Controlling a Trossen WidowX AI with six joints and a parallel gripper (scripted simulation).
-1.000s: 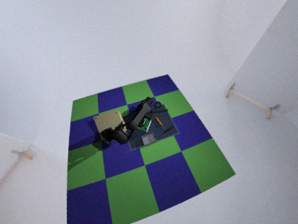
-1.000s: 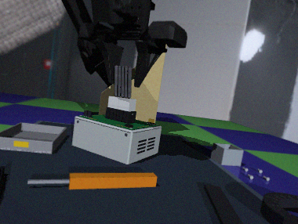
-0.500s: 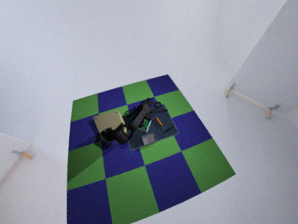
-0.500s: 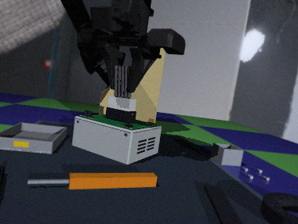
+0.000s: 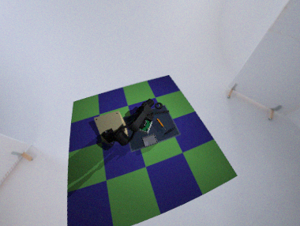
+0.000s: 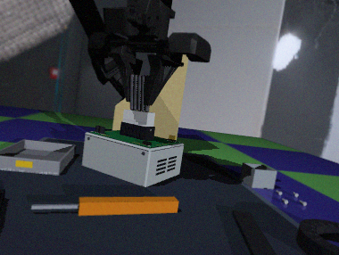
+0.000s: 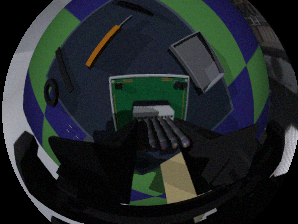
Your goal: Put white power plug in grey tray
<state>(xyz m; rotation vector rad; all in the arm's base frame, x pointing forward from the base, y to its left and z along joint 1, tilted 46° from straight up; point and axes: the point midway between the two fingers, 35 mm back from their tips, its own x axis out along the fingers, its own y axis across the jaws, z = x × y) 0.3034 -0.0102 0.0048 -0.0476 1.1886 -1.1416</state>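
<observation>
My gripper tip is 10 mm above the white power plug. Round my gripper tip: black bar 220 mm ahead, 100 mm to the left, 100 mm below; dark mat 100 mm below, 50 mm ahead.
</observation>
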